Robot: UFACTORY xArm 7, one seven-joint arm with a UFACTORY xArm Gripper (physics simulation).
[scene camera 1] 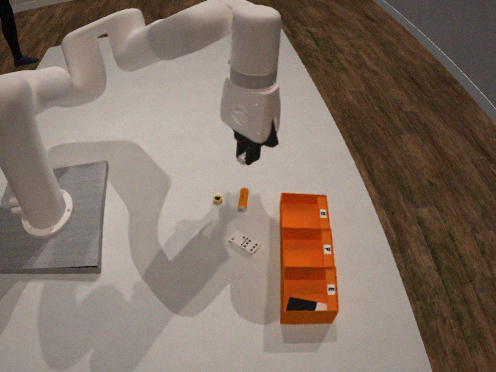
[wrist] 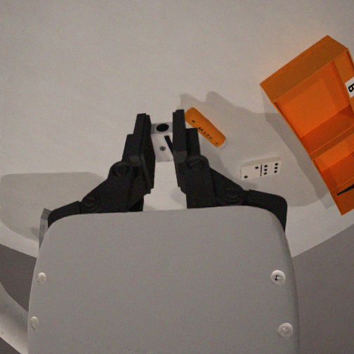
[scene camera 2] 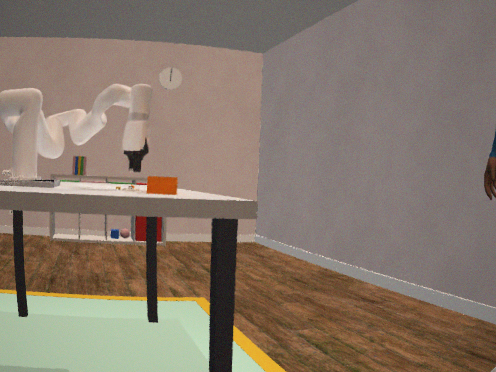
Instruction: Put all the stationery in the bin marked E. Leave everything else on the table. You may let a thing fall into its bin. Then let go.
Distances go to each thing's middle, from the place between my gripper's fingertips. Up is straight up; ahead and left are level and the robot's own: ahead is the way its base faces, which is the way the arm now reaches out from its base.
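Scene:
Orange bin box (scene camera 1: 307,270), 90 mm ahead of my hand, 190 mm to the right of it, 40 mm below it. Orange battery (wrist: 192,116), 10 mm behind my hand, 50 mm below it, 50 mm to the right of it. Pencil sharpener (wrist: 161,133), 10 mm above my hand, 10 mm behind it.

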